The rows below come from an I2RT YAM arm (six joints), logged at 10 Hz.
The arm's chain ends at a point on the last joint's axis. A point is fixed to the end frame.
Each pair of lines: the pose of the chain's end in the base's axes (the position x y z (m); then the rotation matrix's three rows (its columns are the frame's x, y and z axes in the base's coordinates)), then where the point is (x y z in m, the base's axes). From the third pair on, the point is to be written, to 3 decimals.
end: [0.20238, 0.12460, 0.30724], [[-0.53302, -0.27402, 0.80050], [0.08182, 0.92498, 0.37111], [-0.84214, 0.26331, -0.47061]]
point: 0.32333 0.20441 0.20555
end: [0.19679, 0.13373, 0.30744], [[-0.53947, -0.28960, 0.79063], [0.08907, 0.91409, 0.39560], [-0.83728, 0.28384, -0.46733]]
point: 0.31563 0.21786 0.20674
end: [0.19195, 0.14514, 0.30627], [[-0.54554, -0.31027, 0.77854], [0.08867, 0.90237, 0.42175], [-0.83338, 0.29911, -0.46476]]
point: 0.308 0.234 0.206
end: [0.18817, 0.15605, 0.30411], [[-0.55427, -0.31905, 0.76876], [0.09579, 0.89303, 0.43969], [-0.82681, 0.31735, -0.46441]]
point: 0.302 0.248 0.205
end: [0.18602, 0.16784, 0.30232], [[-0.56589, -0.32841, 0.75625], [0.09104, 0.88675, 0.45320], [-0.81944, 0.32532, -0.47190]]
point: 0.298 0.262 0.202
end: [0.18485, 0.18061, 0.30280], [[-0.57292, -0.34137, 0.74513], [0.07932, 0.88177, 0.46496], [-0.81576, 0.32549, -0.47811]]
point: 0.294 0.276 0.201
